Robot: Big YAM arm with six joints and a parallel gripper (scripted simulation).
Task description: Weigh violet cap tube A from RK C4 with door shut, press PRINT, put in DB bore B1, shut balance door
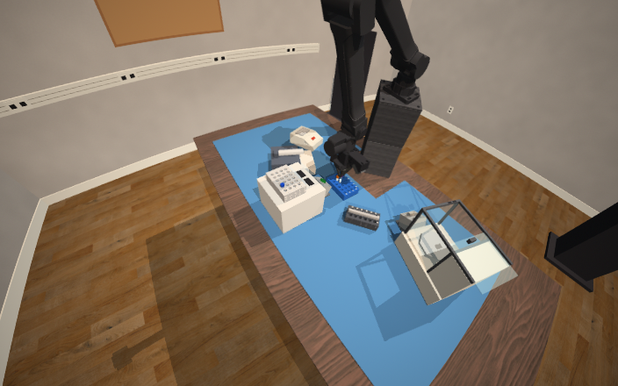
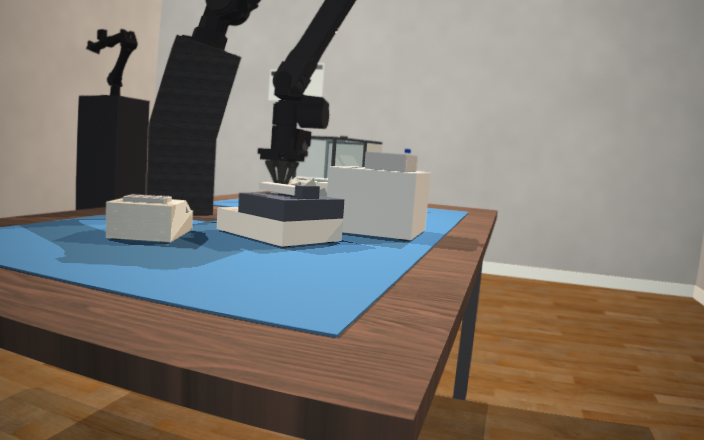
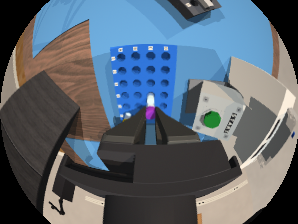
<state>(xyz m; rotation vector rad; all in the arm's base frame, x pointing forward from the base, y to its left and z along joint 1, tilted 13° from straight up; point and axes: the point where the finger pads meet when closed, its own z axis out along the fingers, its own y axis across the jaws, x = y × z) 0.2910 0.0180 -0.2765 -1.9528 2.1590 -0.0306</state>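
My gripper is now 60 mm above the blue rack RK, 10 mm to the right of it and 10 mm past it. The rest, counted from my hand: blue-capped tube 290 mm ahead, 90 mm above; spectrophotometer 230 mm to the right, 100 mm ahead; dark magnet block 190 mm to the left, 50 mm below, 50 mm ahead.
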